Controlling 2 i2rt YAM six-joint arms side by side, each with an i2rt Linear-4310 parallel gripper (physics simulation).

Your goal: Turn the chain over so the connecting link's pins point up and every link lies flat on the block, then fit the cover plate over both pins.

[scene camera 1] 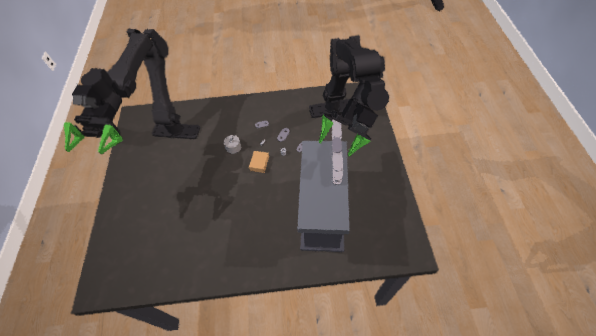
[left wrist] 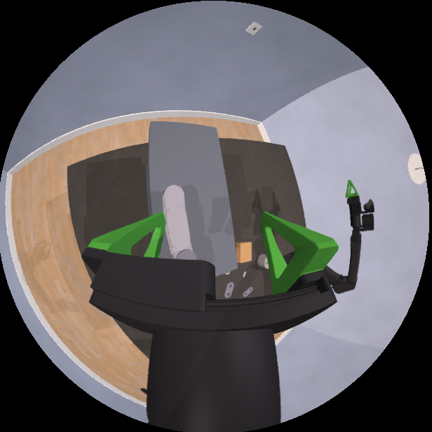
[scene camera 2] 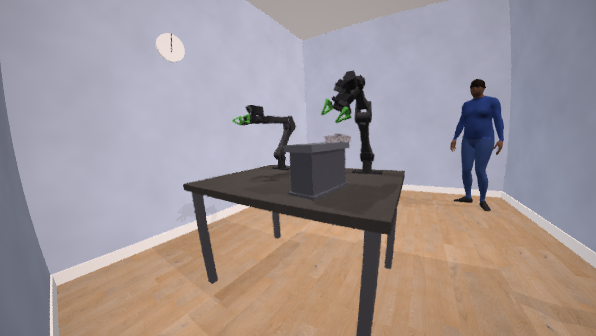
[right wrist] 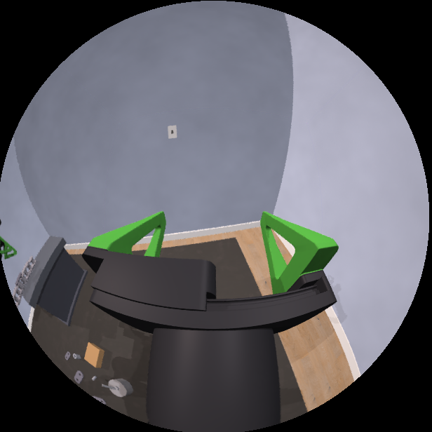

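Where they show: left gripper, fingertip midpoint: [scene camera 1: 334, 149] [scene camera 2: 328, 118]; right gripper, fingertip midpoint: [scene camera 1: 83, 152] [scene camera 2: 235, 119]; left arm's base at its link origin: [scene camera 1: 332, 109] [scene camera 2: 367, 172]; right arm's base at its link origin: [scene camera 1: 176, 131] [scene camera 2: 281, 168].
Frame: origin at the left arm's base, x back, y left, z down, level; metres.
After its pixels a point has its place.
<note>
The pale chain [scene camera 1: 337, 167] {x -0.463, y -0.103, z -0.256 m} [scene camera 2: 338, 138] {x -0.407, y -0.080, z -0.239 m} [left wrist: 176, 220] [right wrist: 24, 281] lies in a line along one side of the grey block [scene camera 1: 320, 200] {x -0.546, y -0.175, z -0.220 m} [scene camera 2: 327, 170] {x -0.526, y -0.098, z -0.101 m} [left wrist: 184, 150] [right wrist: 61, 287], with a darker link partway along; its far end reaches the block's back edge. Pins cannot be made out. Small grey plates [scene camera 1: 283, 134] {x -0.101, y -0.237, z -0.005 m} [left wrist: 229, 289] [right wrist: 78, 376] lie on the table behind the block; which is the cover plate I cannot tell. My left gripper [scene camera 1: 335, 148] {x -0.448, y -0.114, z -0.335 m} [scene camera 2: 330, 118] {x -0.448, y -0.114, z -0.335 m} [left wrist: 212, 216] is open and empty above the chain. My right gripper [scene camera 1: 84, 151] {x -0.358, y -0.807, z -0.398 m} [right wrist: 212, 216] is open and empty, high past the table's left edge.
An orange box [scene camera 1: 259, 162] {x -0.240, y -0.354, z -0.030 m} [left wrist: 244, 252] [right wrist: 94, 354] and a round grey piece [scene camera 1: 232, 144] {x -0.138, y -0.451, z -0.042 m} [right wrist: 120, 387] stand left of the block in scene camera 1. A small roller [scene camera 1: 283, 151] {x -0.203, y -0.252, z -0.025 m} lies nearby. A person [scene camera 2: 479, 132] stands beyond the table [scene camera 2: 260, 200] {x -0.724, y -0.324, z 0.002 m}.
</note>
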